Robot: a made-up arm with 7 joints. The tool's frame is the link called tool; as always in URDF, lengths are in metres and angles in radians.
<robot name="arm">
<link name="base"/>
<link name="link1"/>
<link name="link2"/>
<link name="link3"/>
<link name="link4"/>
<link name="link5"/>
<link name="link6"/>
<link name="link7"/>
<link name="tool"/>
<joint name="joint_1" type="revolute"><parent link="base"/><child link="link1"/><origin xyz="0 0 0.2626"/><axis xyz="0 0 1"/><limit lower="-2.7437" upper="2.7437"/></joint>
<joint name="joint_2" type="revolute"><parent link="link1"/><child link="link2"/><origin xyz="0 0 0" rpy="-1.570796 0 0"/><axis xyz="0 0 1"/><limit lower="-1.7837" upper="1.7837"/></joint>
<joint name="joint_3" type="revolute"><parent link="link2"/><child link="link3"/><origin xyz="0 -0.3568 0" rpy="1.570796 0 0"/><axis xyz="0 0 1"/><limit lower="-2.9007" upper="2.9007"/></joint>
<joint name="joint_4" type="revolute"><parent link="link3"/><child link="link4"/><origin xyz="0.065 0 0" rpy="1.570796 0 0"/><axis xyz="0 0 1"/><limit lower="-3.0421" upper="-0.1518"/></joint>
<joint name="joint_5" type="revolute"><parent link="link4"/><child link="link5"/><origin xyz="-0.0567 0.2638 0" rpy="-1.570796 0 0"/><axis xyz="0 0 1"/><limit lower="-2.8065" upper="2.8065"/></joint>
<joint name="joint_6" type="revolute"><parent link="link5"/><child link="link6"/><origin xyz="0 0 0" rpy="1.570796 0 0"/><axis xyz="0 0 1"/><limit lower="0.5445" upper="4.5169"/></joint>
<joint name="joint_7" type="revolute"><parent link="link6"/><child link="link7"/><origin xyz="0.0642 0 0" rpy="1.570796 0 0"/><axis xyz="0 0 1"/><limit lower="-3.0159" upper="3.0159"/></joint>
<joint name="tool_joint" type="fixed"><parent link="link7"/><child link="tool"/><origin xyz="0 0 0"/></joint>
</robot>
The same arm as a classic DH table. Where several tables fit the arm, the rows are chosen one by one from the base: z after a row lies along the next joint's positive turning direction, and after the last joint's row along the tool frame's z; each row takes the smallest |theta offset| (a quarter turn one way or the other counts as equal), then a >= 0, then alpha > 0; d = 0 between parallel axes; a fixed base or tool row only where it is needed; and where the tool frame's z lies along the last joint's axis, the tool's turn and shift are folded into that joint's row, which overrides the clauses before.
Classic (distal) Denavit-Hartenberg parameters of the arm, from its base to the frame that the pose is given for. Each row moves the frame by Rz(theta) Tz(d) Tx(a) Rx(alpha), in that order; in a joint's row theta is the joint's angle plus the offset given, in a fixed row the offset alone. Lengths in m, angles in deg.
joint_1: theta_offset 0; d 0.2626; a 0; alpha -90
joint_2: theta_offset 0; d 0; a 0; alpha 90
joint_3: theta_offset 0; d 0.3568; a 0.065; alpha 90
joint_4: theta_offset 0; d 0; a -0.0567; alpha -90
joint_5: theta_offset 0; d 0.2638; a 0; alpha 90
joint_6: theta_offset 0; d 0; a 0.0642; alpha 90
joint_7: theta_offset 0; d 0; a 0; alpha 0
Joint limits (deg, base to tool): -157.2..157.2 -102.2..102.2 -166.2..166.2 -174.3..-8.7 -160.8..160.8 31.2..258.8 -172.8..172.8

